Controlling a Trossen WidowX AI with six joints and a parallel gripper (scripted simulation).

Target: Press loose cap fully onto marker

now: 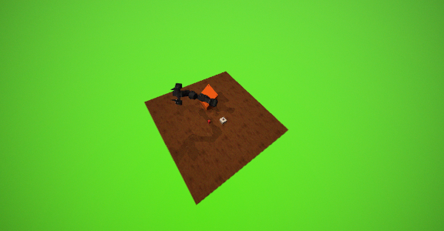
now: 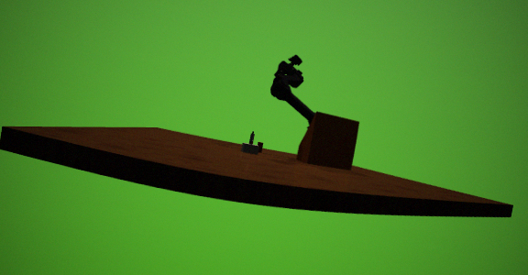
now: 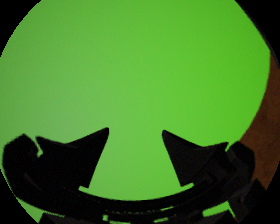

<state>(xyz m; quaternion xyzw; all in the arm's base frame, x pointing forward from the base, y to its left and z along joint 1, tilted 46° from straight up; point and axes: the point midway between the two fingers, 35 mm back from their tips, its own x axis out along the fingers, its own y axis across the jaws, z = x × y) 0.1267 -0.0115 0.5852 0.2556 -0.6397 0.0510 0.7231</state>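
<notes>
The red marker cap is 140 mm ahead of my gripper tip, 310 mm to the left of it and 530 mm below it.
</notes>
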